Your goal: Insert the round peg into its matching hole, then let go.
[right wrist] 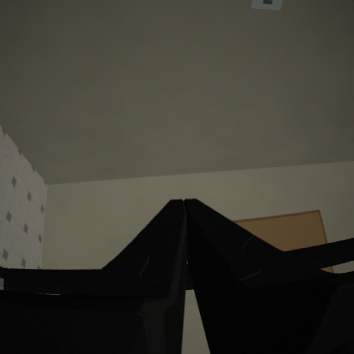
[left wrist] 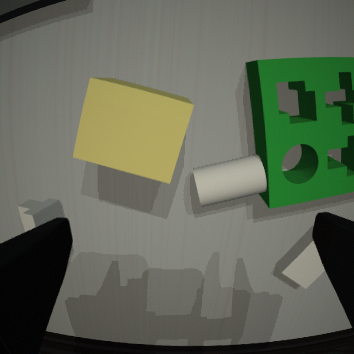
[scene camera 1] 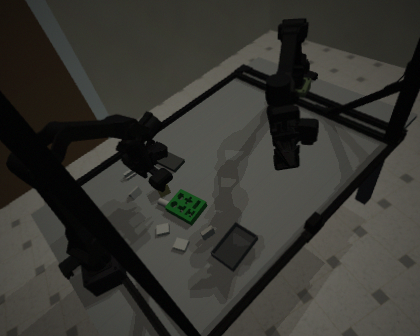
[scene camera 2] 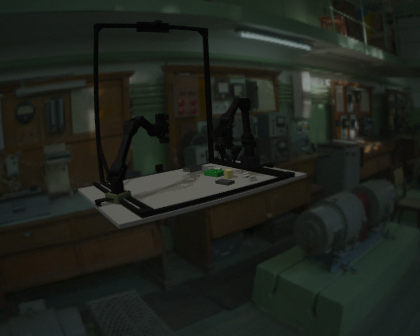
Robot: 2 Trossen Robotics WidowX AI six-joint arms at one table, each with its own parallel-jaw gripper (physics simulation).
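The round peg (scene camera 1: 163,202) (left wrist: 230,180), a white cylinder, lies on its side on the table. In the left wrist view one end is at the left side of the green board (scene camera 1: 185,217) (scene camera 2: 214,173) (left wrist: 270,130), close to its round hole (left wrist: 307,170). The hole is unfilled, with grey table showing through. My left gripper (left wrist: 196,229) is open and empty above the table, with the peg lying ahead between the lines of its fingers. My right gripper (scene camera 1: 286,165) (right wrist: 182,211) is shut on nothing, raised high at the right in scene camera 1.
A yellow block (scene camera 1: 164,190) (scene camera 2: 228,173) (left wrist: 132,130) stands near the peg. A dark flat box (scene camera 1: 171,161) (scene camera 2: 225,182) lies behind it. White pieces (scene camera 1: 162,229) (scene camera 1: 180,244) (scene camera 1: 207,232) (scene camera 1: 134,192) lie around the board. A dark tray (scene camera 1: 222,261) stands at the front.
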